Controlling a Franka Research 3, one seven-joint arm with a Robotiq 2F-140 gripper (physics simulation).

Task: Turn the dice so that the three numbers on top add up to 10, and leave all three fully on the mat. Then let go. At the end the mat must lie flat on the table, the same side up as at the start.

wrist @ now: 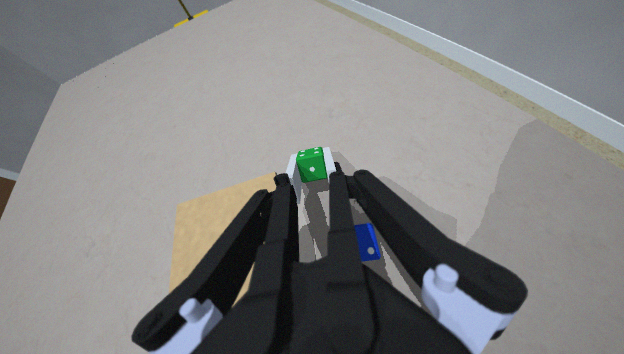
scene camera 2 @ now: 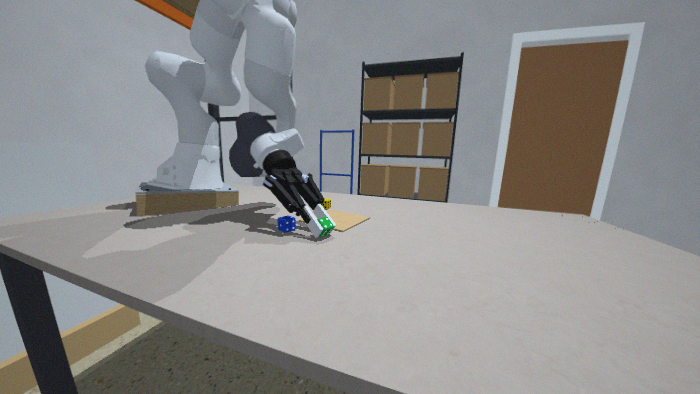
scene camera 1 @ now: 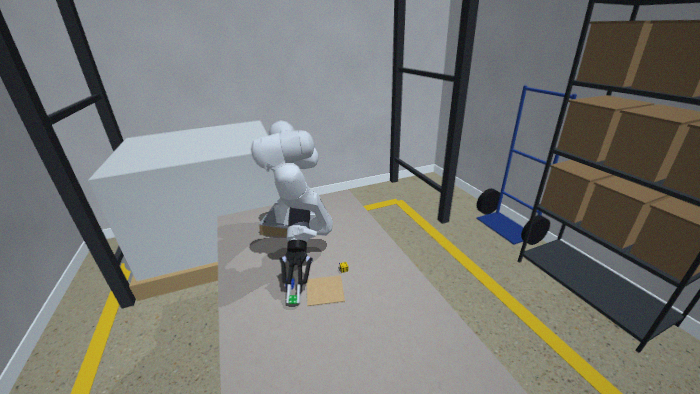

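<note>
The green die (scene camera 1: 293,299) (scene camera 2: 326,226) (wrist: 312,169) is held tilted between the fingertips of my gripper (scene camera 1: 292,297) (scene camera 2: 321,225) (wrist: 312,161), which is shut on it and leans low over the table beside the mat. In the wrist view its near face shows one pip. The mat (scene camera 1: 326,291) (scene camera 2: 351,220) (wrist: 207,225) lies flat. The blue die (scene camera 1: 293,283) (scene camera 2: 286,224) (wrist: 368,243) stands on the table off the mat, partly hidden by the fingers in scene camera 1 and the wrist view. The yellow die (scene camera 1: 343,267) (scene camera 2: 327,203) stands off the mat, beyond its robot-side edge.
The arm's base stands on a wooden block (scene camera 1: 273,230) (scene camera 2: 187,203) at the table's back. A large pale box (scene camera 1: 170,205) stands left of the table in scene camera 1. A shelf rack (scene camera 2: 361,130) and a blue trolley (scene camera 2: 337,174) stand beyond the table.
</note>
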